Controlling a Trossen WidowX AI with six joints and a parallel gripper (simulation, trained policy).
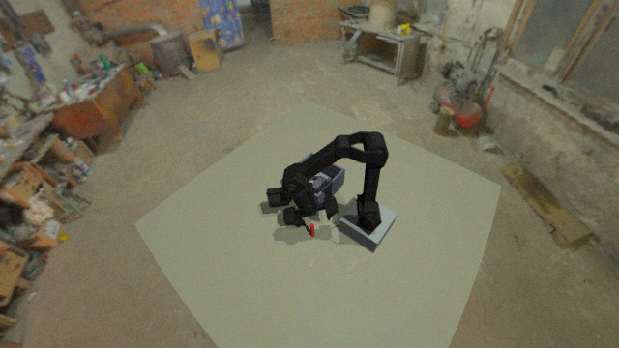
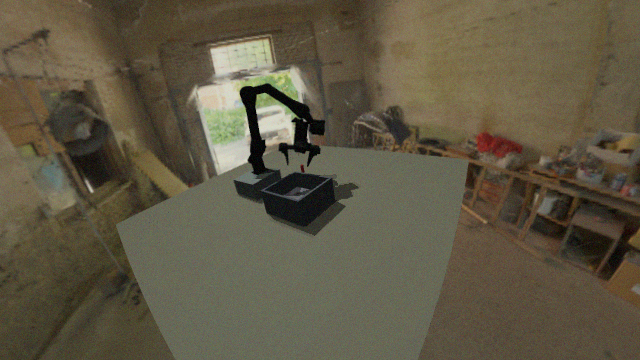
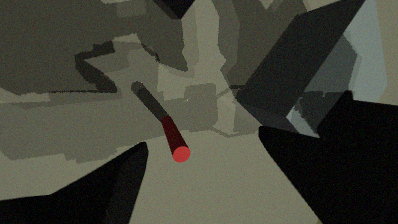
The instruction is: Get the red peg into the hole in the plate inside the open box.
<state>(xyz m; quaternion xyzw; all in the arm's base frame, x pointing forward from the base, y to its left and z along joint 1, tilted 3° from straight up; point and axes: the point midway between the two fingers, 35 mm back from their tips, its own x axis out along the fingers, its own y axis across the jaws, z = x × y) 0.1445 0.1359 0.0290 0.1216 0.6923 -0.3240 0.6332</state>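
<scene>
Right now the red peg is 40 mm below my gripper tip and 20 mm to the left of it. The rest, counted from my gripper tip: dark box: 180 mm ahead, 160 mm to the right, 60 mm below; light plate: 180 mm ahead, 160 mm to the right, 40 mm below.
</scene>
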